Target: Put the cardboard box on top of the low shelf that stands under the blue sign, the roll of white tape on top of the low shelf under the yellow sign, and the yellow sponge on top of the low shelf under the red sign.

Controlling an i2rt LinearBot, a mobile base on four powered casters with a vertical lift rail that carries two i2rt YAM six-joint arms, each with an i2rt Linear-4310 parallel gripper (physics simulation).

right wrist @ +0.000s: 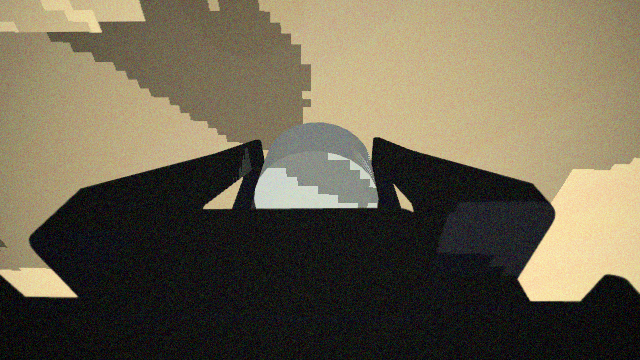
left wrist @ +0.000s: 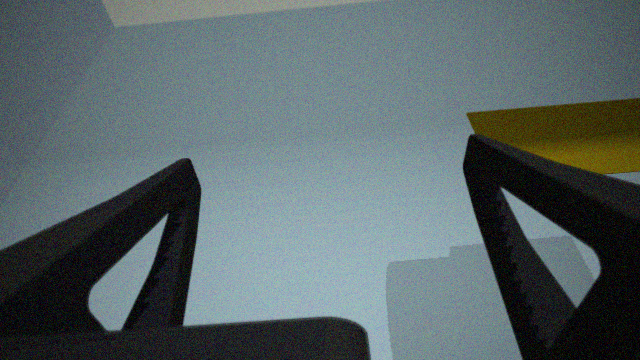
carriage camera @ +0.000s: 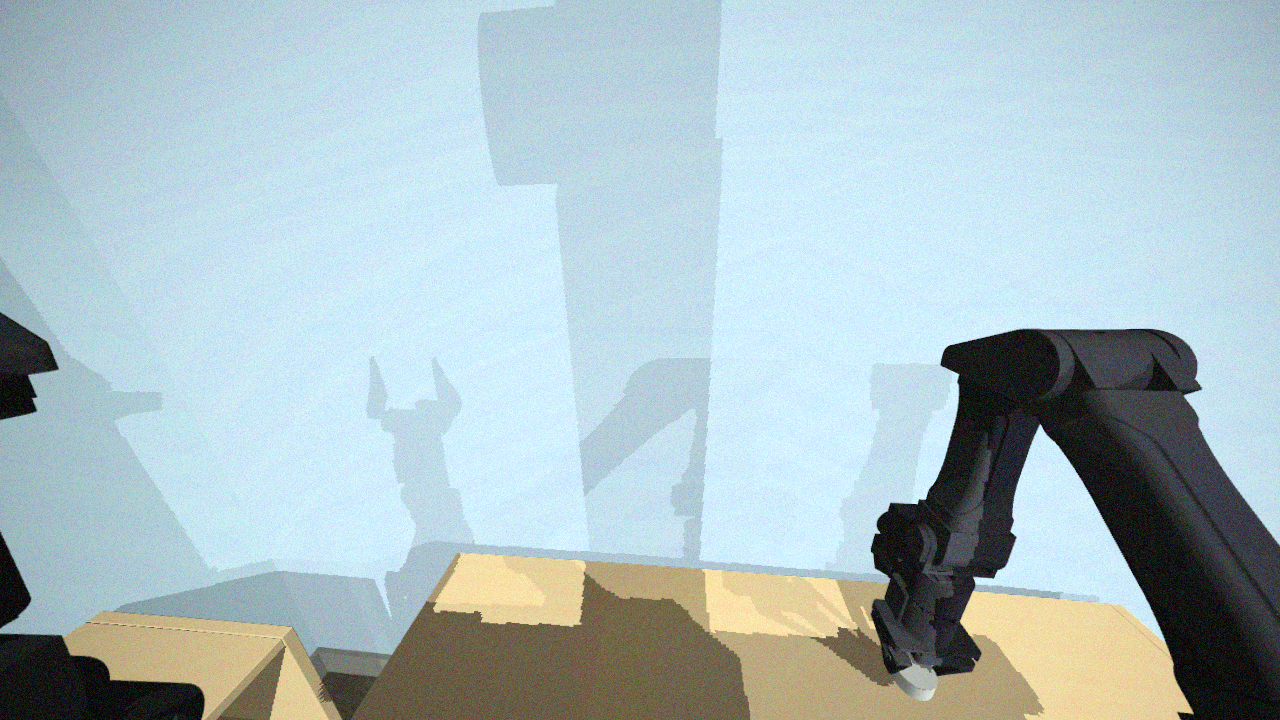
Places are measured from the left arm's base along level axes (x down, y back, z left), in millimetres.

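Pixels of known places: left gripper, fingertip midpoint: (left wrist: 329,162); right gripper, fingertip midpoint: (right wrist: 317,151) (carriage camera: 906,670).
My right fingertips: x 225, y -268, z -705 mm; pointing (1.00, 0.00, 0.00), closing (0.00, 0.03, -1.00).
Note:
Ahead of a thing's pixels: the offset from my right fingertips to its middle. Level surfaces: height alone.
The roll of white tape {dx -12, dy +10, dz +0 mm} (carriage camera: 916,681) (right wrist: 316,175) is held between the fingers of my right gripper (carriage camera: 926,667) (right wrist: 317,151), which is shut on it and points down over the wooden shelf top {dx +21 mm} (carriage camera: 1074,644) (right wrist: 450,90). The gap between tape and shelf top is hard to judge. My left gripper (left wrist: 329,162) is open with nothing between its fingers, facing the wall. Part of the yellow sign {dx -1119, dy -219, dz +165 mm} (left wrist: 560,142) shows at the right of the left wrist view. The cardboard box, the yellow sponge, the blue sign and the red sign do not show.
A second wooden piece of furniture (carriage camera: 187,640) stands at the lower left of the carriage view, with a grey object (carriage camera: 353,662) between it and the shelf. The pale blue wall (carriage camera: 805,223) rises behind, with arm shadows on it. Dark left arm parts show at the left edge.

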